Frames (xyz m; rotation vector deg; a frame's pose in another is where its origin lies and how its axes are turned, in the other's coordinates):
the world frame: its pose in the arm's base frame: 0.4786 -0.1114 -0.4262 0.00 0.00 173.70
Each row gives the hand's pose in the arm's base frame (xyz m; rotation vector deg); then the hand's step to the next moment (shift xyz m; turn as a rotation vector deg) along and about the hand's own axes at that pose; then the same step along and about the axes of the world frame.
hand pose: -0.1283 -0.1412 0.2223 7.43 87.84 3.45
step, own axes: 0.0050 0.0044 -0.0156 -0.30 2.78 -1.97
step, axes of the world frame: 0.0157 -0.0040 -0.0049 2.16 -2.59 0.57
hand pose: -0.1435 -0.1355 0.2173 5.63 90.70 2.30
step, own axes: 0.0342 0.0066 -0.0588 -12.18 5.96 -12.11
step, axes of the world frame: 0.0598 -0.0052 -0.0326 12.24 -3.98 12.84
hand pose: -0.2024 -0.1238 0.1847 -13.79 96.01 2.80
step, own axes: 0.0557 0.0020 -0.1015 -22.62 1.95 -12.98
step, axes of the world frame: 0.1020 0.0342 -0.0428 11.01 -1.38 23.68
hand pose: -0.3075 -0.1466 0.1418 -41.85 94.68 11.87
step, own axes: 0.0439 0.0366 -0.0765 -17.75 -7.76 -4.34
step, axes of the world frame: 0.0823 0.0353 -0.0332 -1.83 2.03 19.66
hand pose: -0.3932 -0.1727 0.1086 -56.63 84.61 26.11
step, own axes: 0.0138 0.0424 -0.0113 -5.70 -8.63 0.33
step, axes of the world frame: 0.0397 -0.0063 -0.0224 -6.66 2.08 7.64
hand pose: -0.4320 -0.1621 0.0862 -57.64 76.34 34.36
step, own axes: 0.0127 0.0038 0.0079 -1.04 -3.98 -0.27
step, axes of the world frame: -0.0024 -0.0066 -0.0137 -3.22 1.60 2.02
